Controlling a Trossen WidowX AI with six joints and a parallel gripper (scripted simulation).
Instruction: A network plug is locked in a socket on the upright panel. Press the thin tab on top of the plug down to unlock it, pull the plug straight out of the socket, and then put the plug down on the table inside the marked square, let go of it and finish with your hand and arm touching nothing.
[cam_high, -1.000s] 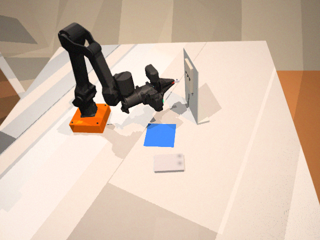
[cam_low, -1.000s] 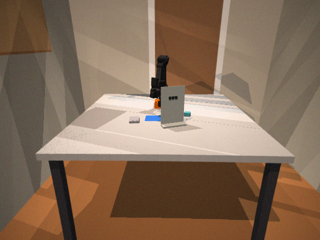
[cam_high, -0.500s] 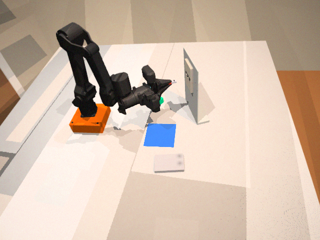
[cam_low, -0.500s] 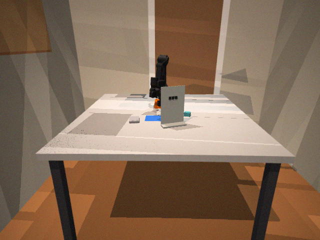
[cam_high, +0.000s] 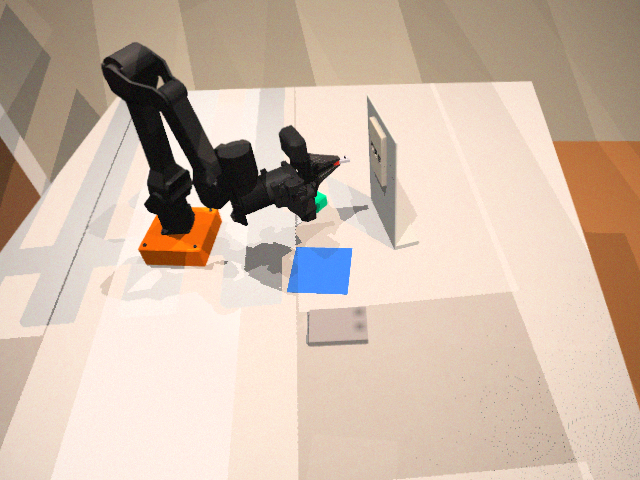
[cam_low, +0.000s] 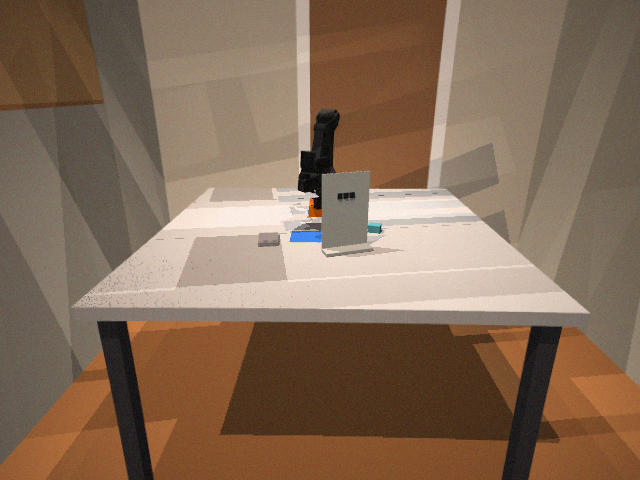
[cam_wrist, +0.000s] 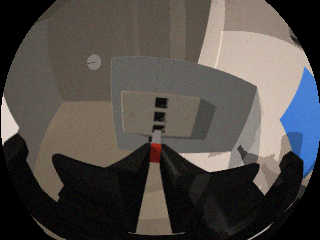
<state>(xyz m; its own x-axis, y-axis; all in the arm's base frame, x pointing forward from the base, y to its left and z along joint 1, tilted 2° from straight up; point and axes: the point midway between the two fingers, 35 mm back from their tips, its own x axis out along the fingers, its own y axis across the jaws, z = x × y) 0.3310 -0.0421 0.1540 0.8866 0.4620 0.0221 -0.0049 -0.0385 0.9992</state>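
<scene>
The blue marked square is 200 mm below my gripper tip, 100 mm to the right of it and 60 mm behind it. Round my gripper tip: green cube (180 mm below, 90 mm to the left, 70 mm behind); upright panel (90 mm ahead, 80 mm below, 30 mm to the left); network plug (right at my gripper tip).
</scene>
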